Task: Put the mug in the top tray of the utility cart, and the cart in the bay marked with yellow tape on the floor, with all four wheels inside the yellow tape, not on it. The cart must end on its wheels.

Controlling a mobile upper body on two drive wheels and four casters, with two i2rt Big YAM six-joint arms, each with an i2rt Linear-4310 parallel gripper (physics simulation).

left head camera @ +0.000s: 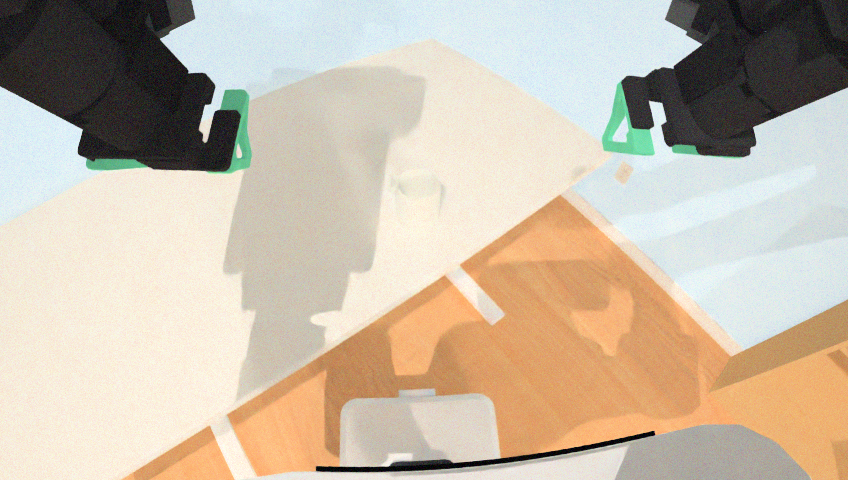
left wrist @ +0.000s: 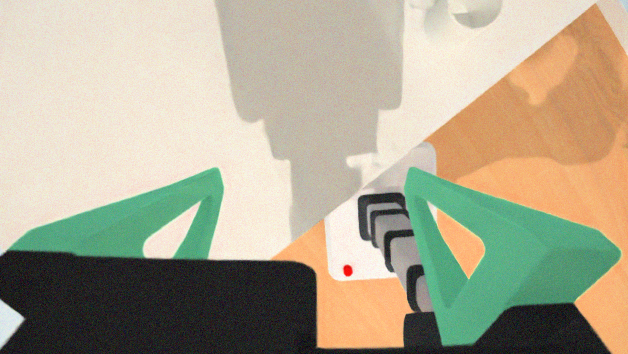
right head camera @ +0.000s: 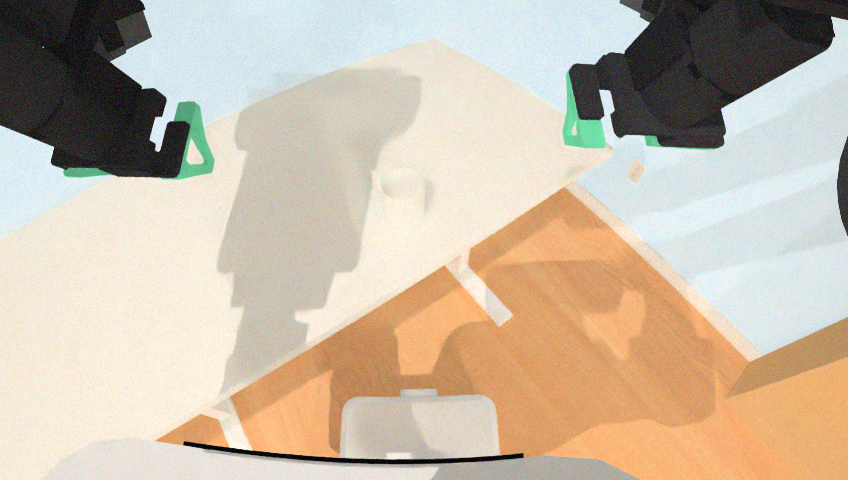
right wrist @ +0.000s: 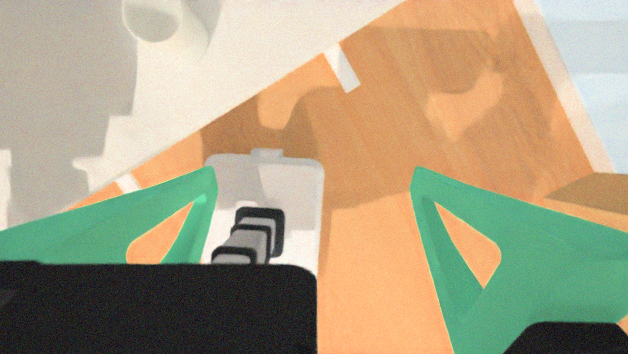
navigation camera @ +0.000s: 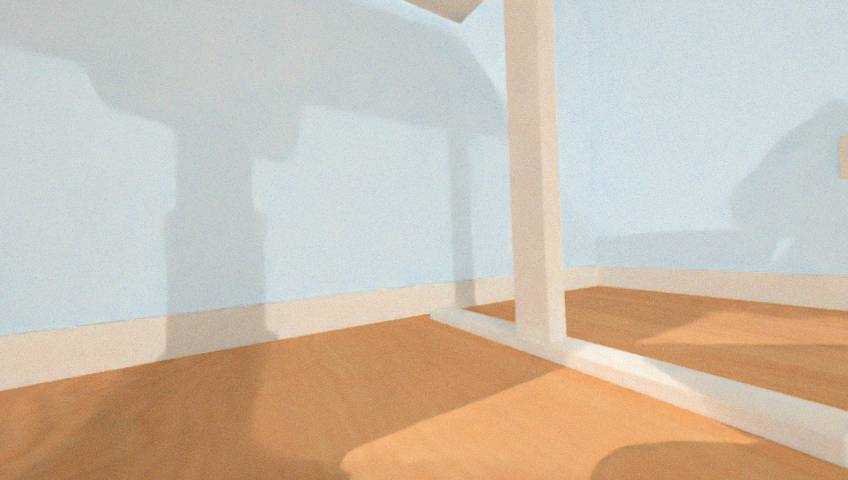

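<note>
A cream mug [left head camera: 418, 199] [right head camera: 404, 199] [left wrist: 475, 15] [right wrist: 192, 35] stands upright on the cream table [left head camera: 119, 267] [right head camera: 119, 297] [left wrist: 125, 100] [right wrist: 260, 40], to the right of a large shadow in the head views. Its handle shows faintly at its left in the left head view. My left gripper [left head camera: 159, 167] [right head camera: 127, 174] [left wrist: 313, 178] is open and empty, apart from the mug and to its left. My right gripper [left head camera: 669, 151] [right head camera: 633, 145] [right wrist: 313, 177] is open and empty, apart from the mug and to its right. The utility cart and the yellow tape do not show.
My light grey base [left head camera: 368, 428] [right head camera: 368, 428] [right wrist: 300, 190] is close to the table's near edge. A table foot bar [left head camera: 479, 297] [right head camera: 484, 297] [right wrist: 342, 70] [navigation camera: 654, 374] and post [navigation camera: 535, 178] stand under the table. A wooden unit [left head camera: 791, 380] [right head camera: 797, 404] is at the right, near the wall.
</note>
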